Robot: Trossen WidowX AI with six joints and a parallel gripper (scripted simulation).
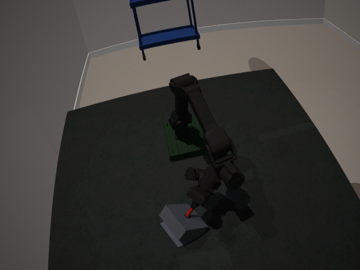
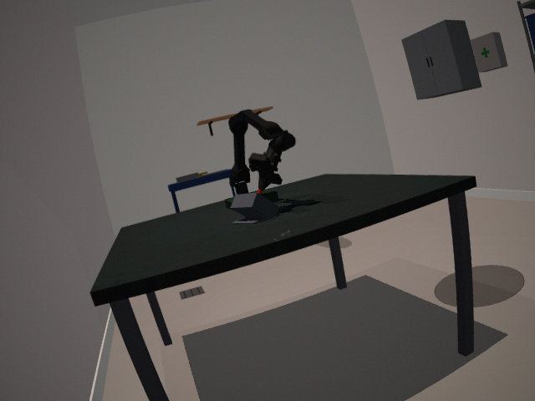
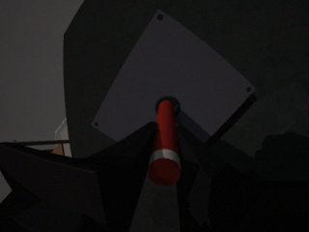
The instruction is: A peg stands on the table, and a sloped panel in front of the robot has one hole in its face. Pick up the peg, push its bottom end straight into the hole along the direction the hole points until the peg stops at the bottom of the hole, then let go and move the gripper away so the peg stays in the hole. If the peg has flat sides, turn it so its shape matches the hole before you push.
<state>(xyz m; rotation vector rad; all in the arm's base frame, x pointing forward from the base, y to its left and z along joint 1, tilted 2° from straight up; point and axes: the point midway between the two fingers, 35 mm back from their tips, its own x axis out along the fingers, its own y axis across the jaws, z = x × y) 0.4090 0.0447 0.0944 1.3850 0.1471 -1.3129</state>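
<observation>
Right now my gripper tip is 2 cm short of the grey sloped panel, 4 cm to the left of it and 5 cm above it. Round my gripper tip: round red peg (1 cm behind, 1 cm to the left, 1 cm above).
</observation>
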